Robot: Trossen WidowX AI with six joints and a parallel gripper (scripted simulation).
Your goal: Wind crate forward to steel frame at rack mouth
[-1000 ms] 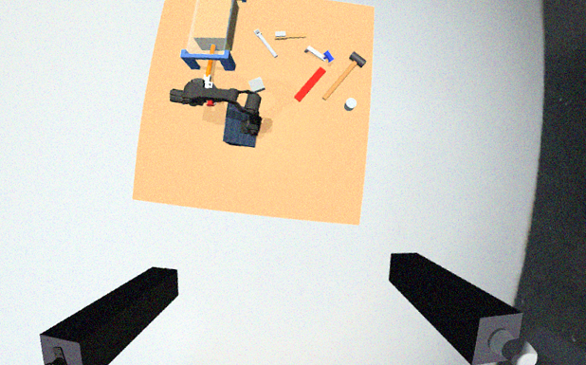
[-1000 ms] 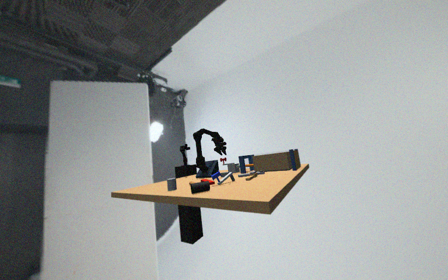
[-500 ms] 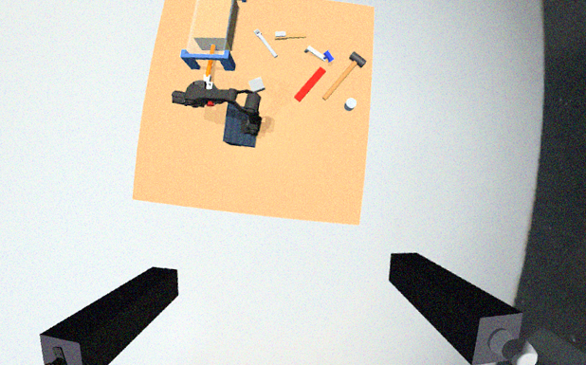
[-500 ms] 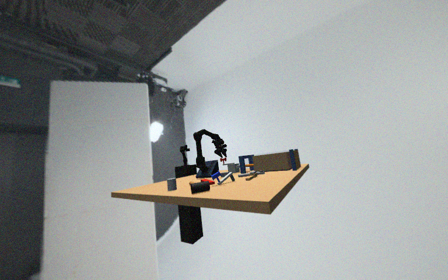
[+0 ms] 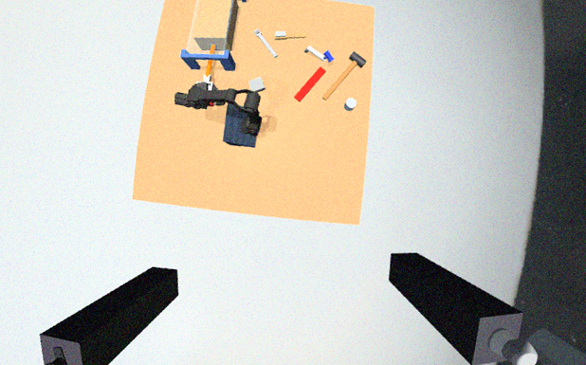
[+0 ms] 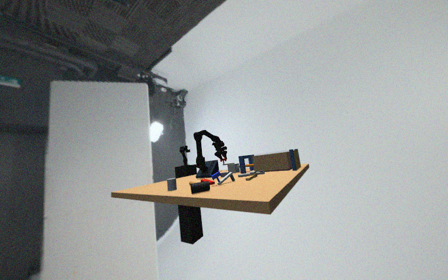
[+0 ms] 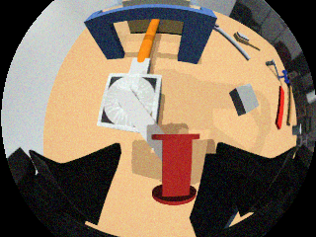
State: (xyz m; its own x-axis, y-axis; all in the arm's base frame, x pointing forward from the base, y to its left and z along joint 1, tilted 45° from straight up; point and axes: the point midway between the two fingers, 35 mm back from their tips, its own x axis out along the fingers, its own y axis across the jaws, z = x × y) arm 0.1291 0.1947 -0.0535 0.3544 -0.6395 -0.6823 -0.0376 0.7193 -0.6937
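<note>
The red knob lies 2 cm behind my gripper tip and 1 cm below it. The rest, counted from my gripper tip: winch 5 cm ahead, 5 cm to the left, 11 cm below; then winch handle 1 cm ahead, 2 cm to the left, 4 cm below; then blue steel frame 22 cm ahead, 5 cm to the left, 4 cm below.
</note>
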